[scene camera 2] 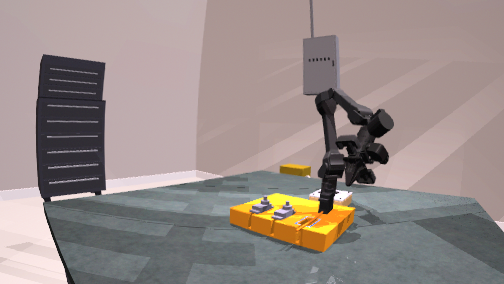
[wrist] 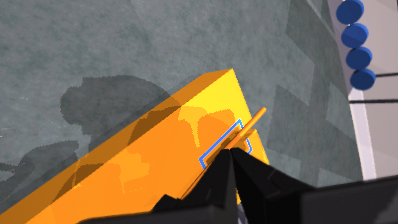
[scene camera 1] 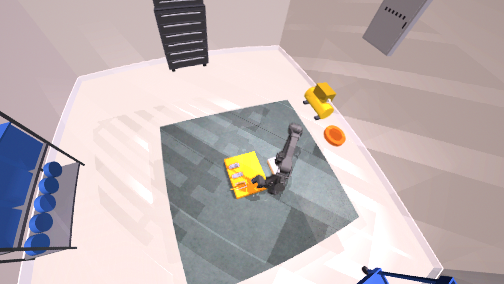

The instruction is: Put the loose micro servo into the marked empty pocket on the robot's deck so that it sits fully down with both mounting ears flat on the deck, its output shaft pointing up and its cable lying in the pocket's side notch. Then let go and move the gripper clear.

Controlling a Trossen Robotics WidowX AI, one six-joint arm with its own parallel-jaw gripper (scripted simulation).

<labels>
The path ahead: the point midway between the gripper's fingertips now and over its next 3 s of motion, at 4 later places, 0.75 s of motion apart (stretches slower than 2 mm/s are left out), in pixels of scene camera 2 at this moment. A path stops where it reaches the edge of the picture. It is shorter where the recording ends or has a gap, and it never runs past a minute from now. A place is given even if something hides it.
My gripper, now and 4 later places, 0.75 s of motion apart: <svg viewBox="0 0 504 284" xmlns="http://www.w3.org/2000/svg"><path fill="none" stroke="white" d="M347 185L326 195L308 199L304 205L305 214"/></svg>
</labels>
